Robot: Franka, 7 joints.
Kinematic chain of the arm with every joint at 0, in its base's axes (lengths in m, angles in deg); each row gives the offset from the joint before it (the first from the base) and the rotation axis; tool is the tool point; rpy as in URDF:
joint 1: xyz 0 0 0.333 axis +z
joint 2: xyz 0 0 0 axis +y
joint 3: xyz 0 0 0.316 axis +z
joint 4: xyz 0.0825 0 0 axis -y
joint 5: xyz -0.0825 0 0.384 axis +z
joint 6: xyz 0 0 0 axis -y
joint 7: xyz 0.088 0 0 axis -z
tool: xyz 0 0 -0.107 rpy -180 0 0
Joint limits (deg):
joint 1: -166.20..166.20
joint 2: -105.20..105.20
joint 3: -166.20..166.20
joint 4: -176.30..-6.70
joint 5: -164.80..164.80
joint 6: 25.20..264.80
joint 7: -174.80..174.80
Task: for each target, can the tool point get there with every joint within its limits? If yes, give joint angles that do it. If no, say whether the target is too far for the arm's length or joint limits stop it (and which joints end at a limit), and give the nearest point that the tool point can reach.
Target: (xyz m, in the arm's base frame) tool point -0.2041 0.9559 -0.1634
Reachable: no: too far | nearest point -0.1597 0.7480 -0.0555 | short by 0.238 m
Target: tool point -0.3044 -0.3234 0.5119
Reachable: yes | joints 131.77 23.56 117.45 -114.71 -52.34 55.70 123.76
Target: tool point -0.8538 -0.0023 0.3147
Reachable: yes | joints -14.67 -83.82 -123.13 -27.68 108.98 127.43 36.63
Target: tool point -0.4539 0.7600 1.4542
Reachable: no: too far | nearest point -0.2726 0.4564 1.0063 | short by 0.571 m
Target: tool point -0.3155 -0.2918 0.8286
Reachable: yes | joints 137.05 49.24 117.13 -99.18 100.59 78.81 129.80
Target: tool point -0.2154 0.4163 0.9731
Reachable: yes | joints -1.23 -34.71 75.35 -50.92 124.35 178.39 54.91
